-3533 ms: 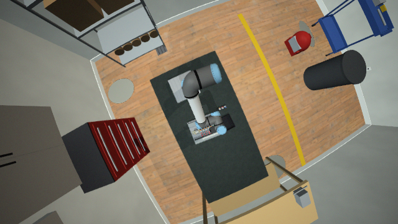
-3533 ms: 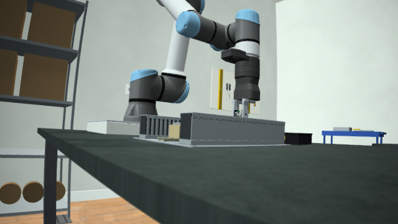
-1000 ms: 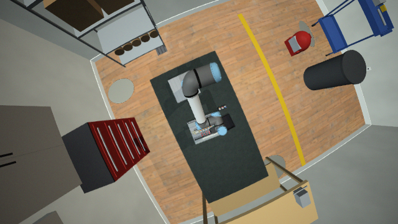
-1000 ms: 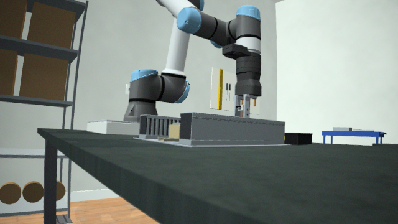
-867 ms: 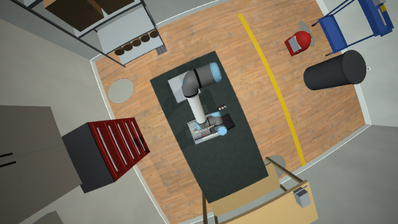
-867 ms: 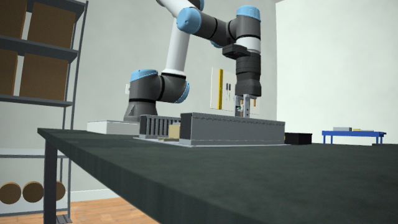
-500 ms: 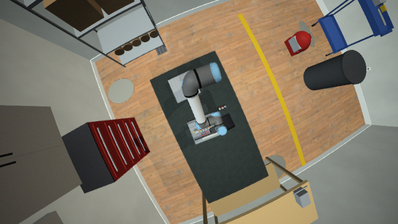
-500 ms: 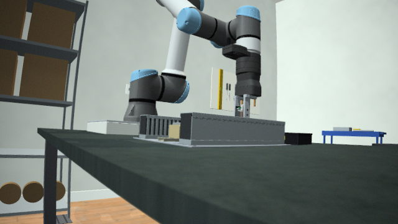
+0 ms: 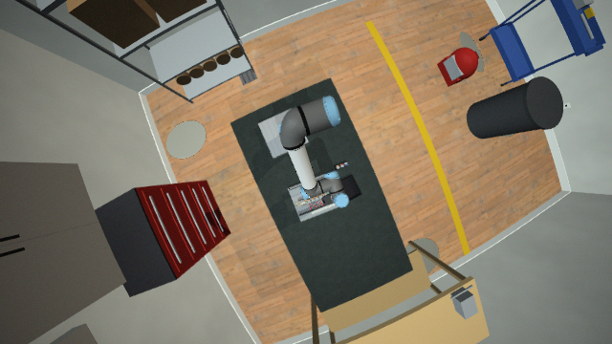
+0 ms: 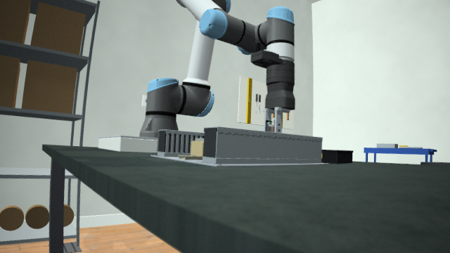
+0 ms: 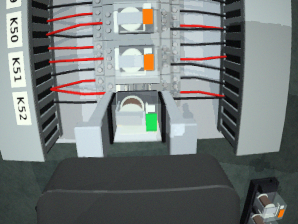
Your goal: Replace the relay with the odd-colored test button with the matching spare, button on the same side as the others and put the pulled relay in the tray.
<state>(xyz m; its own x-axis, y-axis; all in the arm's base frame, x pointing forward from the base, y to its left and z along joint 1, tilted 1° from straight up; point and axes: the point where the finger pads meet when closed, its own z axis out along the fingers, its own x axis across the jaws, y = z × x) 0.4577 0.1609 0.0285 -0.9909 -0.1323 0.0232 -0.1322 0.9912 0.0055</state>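
Now: the tray 1 cm ahead of my hand, 17 cm to the left of it and 7 cm below it. Also, from my hand: panel 1 cm ahead, 10 cm to the right, 9 cm below; then white relay 1 cm below.
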